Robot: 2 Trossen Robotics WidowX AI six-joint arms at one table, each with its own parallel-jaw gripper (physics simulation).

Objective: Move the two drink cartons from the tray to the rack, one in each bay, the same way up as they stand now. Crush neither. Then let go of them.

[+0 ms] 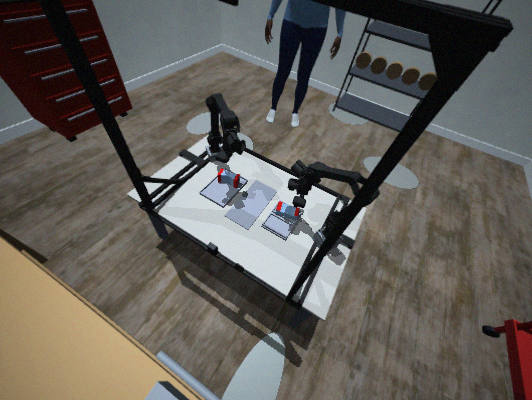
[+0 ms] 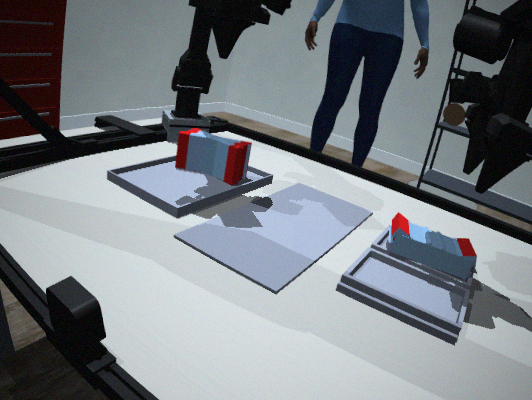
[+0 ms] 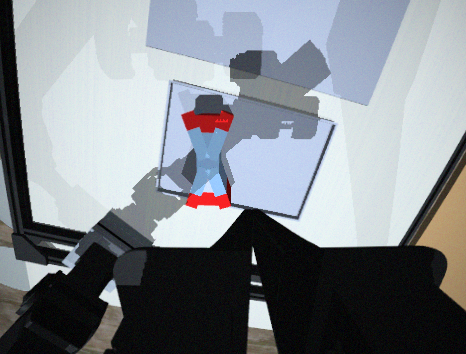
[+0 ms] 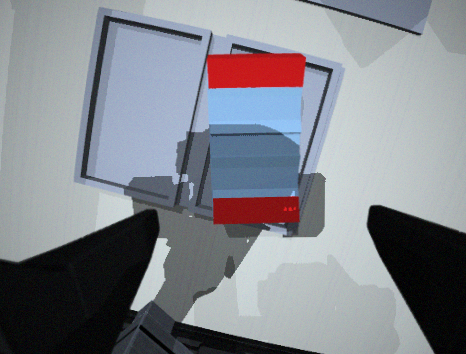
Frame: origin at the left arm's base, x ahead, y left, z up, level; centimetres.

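Seen in the pictures: left gripper, fingertip midpoint: [image 1: 227, 161] [image 2: 223, 58] [image 3: 250, 216]; right gripper, fingertip midpoint: [image 2: 471, 182] [image 4: 262, 218]; left arm's base, origin of the base link: [image 1: 214, 149] [image 2: 185, 115] [image 3: 101, 263].
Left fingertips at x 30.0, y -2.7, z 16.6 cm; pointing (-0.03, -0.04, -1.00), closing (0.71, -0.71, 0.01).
Pixels of each thing's top centre, then the offset from my left fingertips to it.
- red-and-blue carton, middle of its top: [image 3: 207, 163] [image 2: 215, 137] [image 1: 228, 174] dy +2.1, dx -3.6, dz -14.7 cm
- tray, middle of its top: [image 3: 242, 159] [image 2: 194, 172] [image 1: 224, 185] dy -1.9, dx -0.8, dz -20.5 cm
- rack, middle of its top: [image 4: 198, 125] [image 2: 419, 266] [image 1: 282, 217] dy +19.9, dx +33.9, dz -20.1 cm
One red-and-blue carton [image 1: 229, 178] [image 2: 212, 155] [image 3: 207, 155] stands on the tray [image 1: 212, 192] [image 2: 155, 181] [image 3: 280, 175], broad sides upright, red bands at its two ends. The other carton [image 1: 288, 209] [image 2: 435, 250] [image 4: 255, 150] lies broad face up, askew over the far bay of the rack [image 1: 276, 226] [image 2: 400, 310] [image 4: 90, 100]; how it rests on the rim is unclear. The near bay is empty. My left gripper [image 2: 222, 55] [image 3: 250, 216] is shut, high above the tray's side. My right gripper [image 2: 475, 181] [image 4: 262, 218] is open and empty above the rack's carton, apart from it.
A flat grey-blue panel [image 1: 250, 207] [image 2: 280, 245] [image 3: 350, 50] lies between tray and rack. A black frame surrounds the table, with a dark box [image 2: 75, 310] on its front rail. A person [image 1: 302, 50] [image 2: 367, 70] stands behind the table.
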